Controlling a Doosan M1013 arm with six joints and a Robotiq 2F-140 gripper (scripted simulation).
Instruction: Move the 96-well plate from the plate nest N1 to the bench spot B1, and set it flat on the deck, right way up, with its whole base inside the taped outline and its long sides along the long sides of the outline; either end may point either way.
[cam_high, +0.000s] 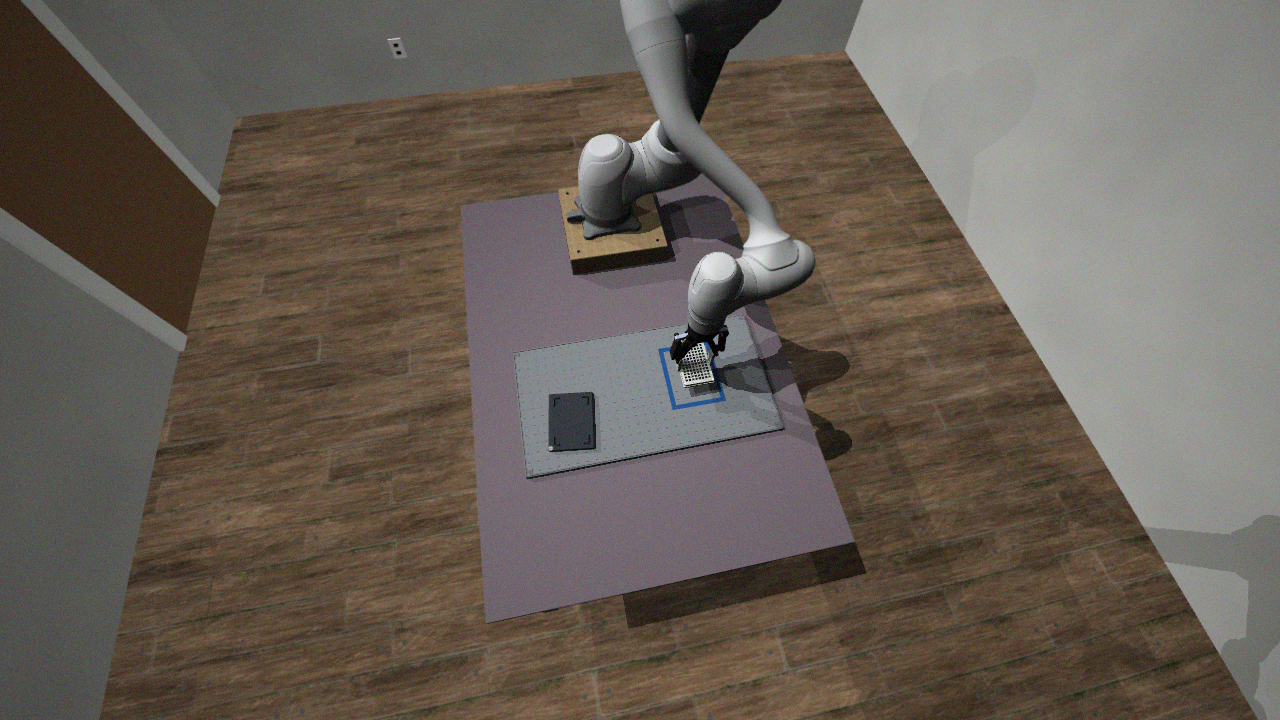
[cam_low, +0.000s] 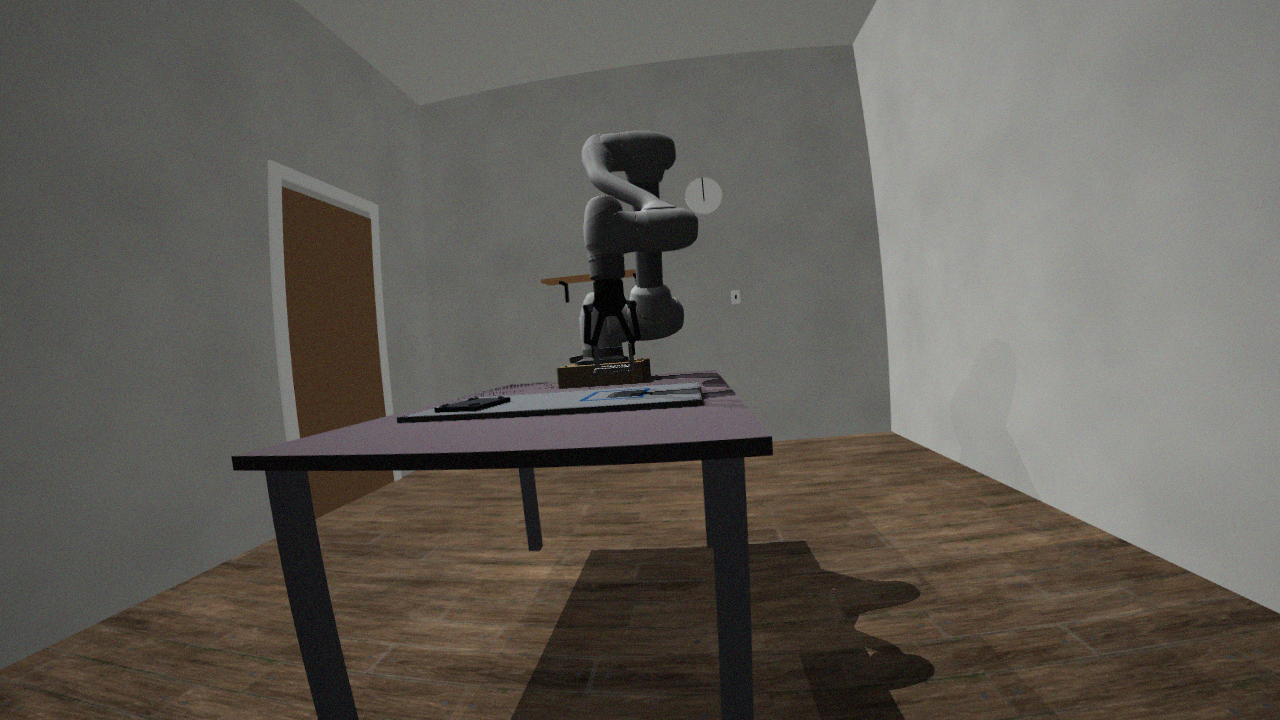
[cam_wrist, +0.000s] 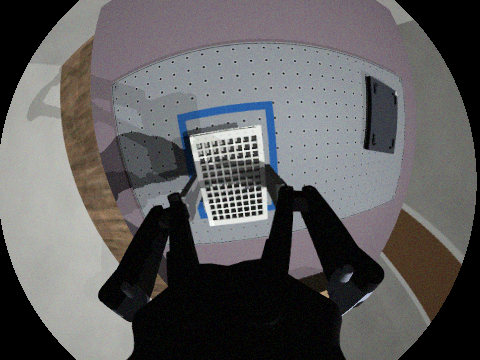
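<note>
The white 96-well plate lies 20 mm below my hand. Also, from my hand: dark plate nest N1 (60 mm ahead, 360 mm to the right, 80 mm below).
</note>
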